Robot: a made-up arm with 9 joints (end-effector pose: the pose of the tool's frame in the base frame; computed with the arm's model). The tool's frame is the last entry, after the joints.
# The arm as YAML. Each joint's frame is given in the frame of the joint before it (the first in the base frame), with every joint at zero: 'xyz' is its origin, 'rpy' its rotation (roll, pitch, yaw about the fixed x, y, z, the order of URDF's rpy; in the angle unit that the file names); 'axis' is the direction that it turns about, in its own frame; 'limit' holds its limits. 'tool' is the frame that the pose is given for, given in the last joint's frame.
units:
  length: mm
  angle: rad
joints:
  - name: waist
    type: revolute
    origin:
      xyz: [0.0, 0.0, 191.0]
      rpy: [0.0, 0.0, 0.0]
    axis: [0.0, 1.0, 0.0]
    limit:
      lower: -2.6
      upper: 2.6
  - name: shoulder
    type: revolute
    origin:
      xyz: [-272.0, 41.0, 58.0]
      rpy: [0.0, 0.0, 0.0]
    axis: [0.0, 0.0, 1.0]
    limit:
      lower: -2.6
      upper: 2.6
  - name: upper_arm
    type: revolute
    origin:
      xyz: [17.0, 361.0, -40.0]
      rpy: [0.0, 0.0, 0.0]
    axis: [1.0, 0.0, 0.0]
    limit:
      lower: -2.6
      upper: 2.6
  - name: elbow
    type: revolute
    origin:
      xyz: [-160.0, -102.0, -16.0]
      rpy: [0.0, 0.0, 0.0]
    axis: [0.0, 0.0, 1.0]
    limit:
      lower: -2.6
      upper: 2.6
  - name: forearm
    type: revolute
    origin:
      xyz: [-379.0, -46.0, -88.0]
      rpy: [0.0, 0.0, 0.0]
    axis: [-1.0, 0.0, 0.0]
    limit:
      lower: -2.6
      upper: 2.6
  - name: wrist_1
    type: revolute
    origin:
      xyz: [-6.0, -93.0, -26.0]
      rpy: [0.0, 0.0, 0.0]
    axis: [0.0, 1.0, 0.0]
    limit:
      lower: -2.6
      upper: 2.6
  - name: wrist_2
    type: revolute
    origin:
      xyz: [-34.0, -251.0, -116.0]
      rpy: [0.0, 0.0, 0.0]
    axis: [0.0, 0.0, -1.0]
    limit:
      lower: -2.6
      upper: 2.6
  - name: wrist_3
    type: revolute
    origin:
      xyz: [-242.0, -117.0, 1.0]
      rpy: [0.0, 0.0, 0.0]
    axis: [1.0, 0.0, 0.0]
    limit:
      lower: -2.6
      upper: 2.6
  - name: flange
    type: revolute
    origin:
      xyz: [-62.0, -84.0, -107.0]
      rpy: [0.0, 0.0, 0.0]
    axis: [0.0, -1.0, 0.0]
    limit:
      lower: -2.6
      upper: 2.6
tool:
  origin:
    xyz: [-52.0, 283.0, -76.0]
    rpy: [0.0, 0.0, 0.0]
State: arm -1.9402 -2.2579 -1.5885 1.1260 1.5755 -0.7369 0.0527 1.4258 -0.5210
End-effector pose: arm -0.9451 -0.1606 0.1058 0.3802 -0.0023 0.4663
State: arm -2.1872 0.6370 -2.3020 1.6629 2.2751 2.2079 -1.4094 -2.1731 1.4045
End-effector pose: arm 0.4917 0.8694 -1.0439 -0.9186 2.0227 -0.7555
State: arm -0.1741 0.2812 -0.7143 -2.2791 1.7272 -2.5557 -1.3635 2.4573 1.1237
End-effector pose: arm -0.4288 1.0115 0.3186 -0.3520 -0.0483 -0.4312
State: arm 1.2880 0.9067 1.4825 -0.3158 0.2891 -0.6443 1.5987 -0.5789 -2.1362
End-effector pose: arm -0.4268 0.1328 1.1401 -0.5389 -1.4565 0.7178
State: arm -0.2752 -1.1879 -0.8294 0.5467 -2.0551 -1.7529 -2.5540 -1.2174 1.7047
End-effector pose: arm -0.4603 0.0878 -0.0667 2.1287 1.3839 -1.7494
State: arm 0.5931 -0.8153 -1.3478 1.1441 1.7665 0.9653 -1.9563 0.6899 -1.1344
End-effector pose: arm 0.4665 0.8894 0.6288 0.4209 -1.5587 0.6585
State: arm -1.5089 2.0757 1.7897 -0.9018 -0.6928 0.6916 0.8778 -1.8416 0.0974
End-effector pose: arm -0.4947 -1.0699 0.0240 -1.9224 1.0657 1.0813
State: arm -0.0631 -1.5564 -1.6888 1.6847 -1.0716 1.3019 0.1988 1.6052 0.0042
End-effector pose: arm -0.0057 -0.3153 0.6646 -0.8981 -1.6316 1.8449
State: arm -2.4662 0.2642 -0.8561 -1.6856 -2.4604 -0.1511 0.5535 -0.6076 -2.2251
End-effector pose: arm 0.4272 0.7970 0.2736 -0.6748 -1.3221 1.3130
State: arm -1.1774 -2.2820 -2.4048 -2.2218 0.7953 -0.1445 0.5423 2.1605 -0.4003
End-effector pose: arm 0.2778 -0.0851 -0.4132 -1.6562 -0.5365 -1.5905
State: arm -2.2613 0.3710 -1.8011 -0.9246 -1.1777 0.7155 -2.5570 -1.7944 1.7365
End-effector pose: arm 0.3520 -0.1609 0.0707 1.1529 -0.6700 -1.4223
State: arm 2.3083 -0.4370 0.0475 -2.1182 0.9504 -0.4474 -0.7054 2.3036 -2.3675
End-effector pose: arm 0.4831 1.0205 -0.0430 1.6173 1.6973 -2.0749
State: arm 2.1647 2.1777 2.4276 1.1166 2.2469 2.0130 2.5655 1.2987 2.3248
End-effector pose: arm -0.0482 -0.5298 0.9387 -0.1874 -0.6975 0.2532
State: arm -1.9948 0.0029 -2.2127 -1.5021 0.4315 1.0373 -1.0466 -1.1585 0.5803
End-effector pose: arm 0.8987 0.0668 -0.7779 -1.0349 -0.7424 -2.4033
